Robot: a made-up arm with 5 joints.
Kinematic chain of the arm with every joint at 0, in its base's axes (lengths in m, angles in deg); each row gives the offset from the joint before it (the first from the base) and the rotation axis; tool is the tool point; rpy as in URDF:
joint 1: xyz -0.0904 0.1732 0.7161 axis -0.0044 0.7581 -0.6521
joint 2: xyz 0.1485 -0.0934 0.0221 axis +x
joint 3: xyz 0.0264 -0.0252 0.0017 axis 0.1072 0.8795 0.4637
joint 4: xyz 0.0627 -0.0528 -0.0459 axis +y
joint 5: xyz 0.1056 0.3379 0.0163 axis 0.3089 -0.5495 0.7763
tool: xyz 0.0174 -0.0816 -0.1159 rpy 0 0 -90
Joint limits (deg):
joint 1: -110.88..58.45
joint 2: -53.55..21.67
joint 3: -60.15..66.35
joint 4: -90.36..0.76
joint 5: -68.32..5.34
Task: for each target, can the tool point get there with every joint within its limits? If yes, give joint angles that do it. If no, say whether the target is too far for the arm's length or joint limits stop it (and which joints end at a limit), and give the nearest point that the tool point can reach.
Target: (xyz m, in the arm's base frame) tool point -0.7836 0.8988 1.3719
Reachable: no: too far | nearest point -0.3097 0.4272 1.0514 | short by 0.741 m
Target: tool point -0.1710 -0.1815 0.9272
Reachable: no: joint limits stop it (at a limit: joint 1, joint 2, joint 3, joint 4, joint 5) | nearest point -0.3455 0.1470 1.0101 | short by 0.381 m
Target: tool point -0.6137 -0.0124 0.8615
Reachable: no: joint limits stop it (at a limit: joint 1, joint 3, joint 4, joint 5) | nearest point -0.3694 0.1864 0.9647 | short by 0.331 m
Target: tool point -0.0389 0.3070 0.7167
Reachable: yes | joints -34.43 6.79 55.59 -19.96 -48.12
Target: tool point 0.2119 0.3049 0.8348
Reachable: yes | joints -20.59 13.90 -33.06 -30.34 -57.97
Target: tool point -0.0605 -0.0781 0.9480
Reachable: no: joint limits stop it (at a limit: joint 2, joint 3, joint 4, joint 5) | nearest point 0.2134 0.0977 0.9489 | short by 0.325 m
